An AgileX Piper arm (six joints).
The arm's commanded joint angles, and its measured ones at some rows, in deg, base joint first. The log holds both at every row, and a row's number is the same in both.
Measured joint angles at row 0: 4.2 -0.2 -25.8 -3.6 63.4 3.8
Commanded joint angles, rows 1 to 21: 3.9 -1.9 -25.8 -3.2 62.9 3.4; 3.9 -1.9 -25.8 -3.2 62.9 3.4; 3.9 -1.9 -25.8 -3.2 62.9 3.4; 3.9 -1.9 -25.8 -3.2 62.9 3.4; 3.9 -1.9 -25.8 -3.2 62.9 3.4; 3.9 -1.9 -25.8 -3.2 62.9 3.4; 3.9 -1.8 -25.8 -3.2 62.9 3.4; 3.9 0.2 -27.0 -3.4 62.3 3.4; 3.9 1.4 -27.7 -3.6 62.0 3.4; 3.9 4.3 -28.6 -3.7 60.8 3.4; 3.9 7.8 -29.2 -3.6 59.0 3.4; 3.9 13.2 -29.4 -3.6 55.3 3.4; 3.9 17.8 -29.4 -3.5 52.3 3.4; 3.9 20.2 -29.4 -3.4 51.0 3.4; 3.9 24.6 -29.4 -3.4 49.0 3.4; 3.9 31.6 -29.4 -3.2 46.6 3.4; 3.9 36.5 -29.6 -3.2 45.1 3.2; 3.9 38.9 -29.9 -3.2 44.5 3.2; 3.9 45.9 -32.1 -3.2 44.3 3.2; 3.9 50.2 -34.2 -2.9 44.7 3.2; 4.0 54.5 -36.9 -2.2 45.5 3.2
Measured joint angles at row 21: 4.2 49.4 -33.6 -3.1 45.4 3.8
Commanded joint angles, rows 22 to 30: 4.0 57.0 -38.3 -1.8 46.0 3.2; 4.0 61.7 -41.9 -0.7 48.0 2.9; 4.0 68.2 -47.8 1.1 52.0 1.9; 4.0 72.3 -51.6 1.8 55.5 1.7; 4.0 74.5 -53.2 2.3 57.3 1.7; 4.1 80.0 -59.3 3.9 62.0 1.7; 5.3 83.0 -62.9 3.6 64.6 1.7; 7.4 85.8 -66.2 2.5 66.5 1.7; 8.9 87.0 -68.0 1.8 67.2 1.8
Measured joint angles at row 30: 6.1 83.8 -63.8 2.9 64.3 2.3
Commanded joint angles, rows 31 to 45: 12.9 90.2 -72.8 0.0 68.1 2.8; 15.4 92.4 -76.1 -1.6 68.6 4.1; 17.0 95.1 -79.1 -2.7 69.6 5.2; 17.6 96.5 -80.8 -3.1 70.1 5.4; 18.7 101.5 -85.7 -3.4 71.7 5.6; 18.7 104.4 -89.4 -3.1 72.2 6.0; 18.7 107.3 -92.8 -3.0 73.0 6.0; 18.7 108.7 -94.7 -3.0 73.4 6.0; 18.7 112.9 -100.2 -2.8 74.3 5.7; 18.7 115.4 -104.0 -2.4 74.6 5.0; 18.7 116.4 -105.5 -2.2 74.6 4.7; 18.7 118.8 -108.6 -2.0 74.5 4.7; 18.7 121.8 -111.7 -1.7 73.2 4.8; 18.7 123.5 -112.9 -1.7 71.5 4.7; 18.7 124.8 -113.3 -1.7 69.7 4.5
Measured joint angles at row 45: 18.7 123.0 -112.4 -2.2 69.5 5.0
